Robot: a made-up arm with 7 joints. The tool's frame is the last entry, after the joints.
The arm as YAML. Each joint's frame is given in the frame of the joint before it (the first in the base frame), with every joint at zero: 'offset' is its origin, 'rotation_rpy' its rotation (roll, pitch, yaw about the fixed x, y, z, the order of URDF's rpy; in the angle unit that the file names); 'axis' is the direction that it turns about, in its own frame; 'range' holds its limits. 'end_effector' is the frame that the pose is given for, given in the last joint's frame.
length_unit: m
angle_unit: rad
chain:
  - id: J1
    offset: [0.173, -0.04, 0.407]
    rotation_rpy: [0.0, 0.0, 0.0]
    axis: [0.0, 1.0, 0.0]
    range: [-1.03, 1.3]
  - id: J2
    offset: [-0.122, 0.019, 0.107]
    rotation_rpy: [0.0, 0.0, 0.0]
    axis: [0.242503, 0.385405, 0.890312]
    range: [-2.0, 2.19]
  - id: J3
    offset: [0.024, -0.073, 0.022]
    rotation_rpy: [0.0, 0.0, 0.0]
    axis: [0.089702, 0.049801, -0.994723]
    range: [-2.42, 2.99]
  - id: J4
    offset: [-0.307, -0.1, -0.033]
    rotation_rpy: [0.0, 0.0, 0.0]
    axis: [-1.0, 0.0, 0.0]
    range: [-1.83, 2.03]
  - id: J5
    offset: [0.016, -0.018, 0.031]
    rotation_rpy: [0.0, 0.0, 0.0]
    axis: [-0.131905, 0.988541, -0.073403]
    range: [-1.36, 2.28]
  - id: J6
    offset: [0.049, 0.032, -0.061]
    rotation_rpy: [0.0, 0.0, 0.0]
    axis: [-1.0, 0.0, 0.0]
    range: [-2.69, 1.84]
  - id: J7
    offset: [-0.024, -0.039, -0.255]
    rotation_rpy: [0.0, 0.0, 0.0]
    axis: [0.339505, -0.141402, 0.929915]
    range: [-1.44, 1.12]
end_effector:
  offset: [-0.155, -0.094, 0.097]
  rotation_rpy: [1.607, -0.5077, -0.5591]
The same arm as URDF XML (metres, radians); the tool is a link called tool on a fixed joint. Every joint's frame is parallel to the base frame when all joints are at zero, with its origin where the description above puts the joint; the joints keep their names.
<robot name="arm">
<joint name="J1" type="revolute"><parent link="base_link"/><child link="link1"/><origin xyz="0.173 -0.04 0.407"/><axis xyz="0 1 0"/><limit lower="-1.03" upper="1.3"/></joint>
<joint name="J2" type="revolute"><parent link="link1"/><child link="link2"/><origin xyz="-0.122 0.019 0.107"/><axis xyz="0.242503 0.385405 0.890312"/><limit lower="-2" upper="2.19"/></joint>
<joint name="J3" type="revolute"><parent link="link2"/><child link="link3"/><origin xyz="0.024 -0.073 0.022"/><axis xyz="0.089702 0.049801 -0.994723"/><limit lower="-2.42" upper="2.99"/></joint>
<joint name="J4" type="revolute"><parent link="link3"/><child link="link4"/><origin xyz="-0.307 -0.1 -0.033"/><axis xyz="-1 0 0"/><limit lower="-1.83" upper="2.03"/></joint>
<joint name="J5" type="revolute"><parent link="link4"/><child link="link5"/><origin xyz="0.016 -0.018 0.031"/><axis xyz="-0.131905 0.988541 -0.073403"/><limit lower="-1.36" upper="2.28"/></joint>
<joint name="J6" type="revolute"><parent link="link5"/><child link="link6"/><origin xyz="0.049 0.032 -0.061"/><axis xyz="-1 0 0"/><limit lower="-2.69" upper="1.84"/></joint>
<joint name="J7" type="revolute"><parent link="link6"/><child link="link7"/><origin xyz="-0.024 -0.039 -0.255"/><axis xyz="0.339505 -0.141402 0.929915"/><limit lower="-1.44" upper="1.12"/></joint>
<joint name="tool_joint" type="fixed"><parent link="link7"/><child link="tool"/><origin xyz="-0.155 -0.094 0.097" rpy="1.607 -0.5077 -0.5591"/></joint>
<link name="base_link"/>
<link name="link1"/>
<link name="link2"/>
<link name="link3"/>
<link name="link4"/>
<link name="link5"/>
<link name="link6"/>
<link name="link7"/>
<link name="tool"/>
</robot>

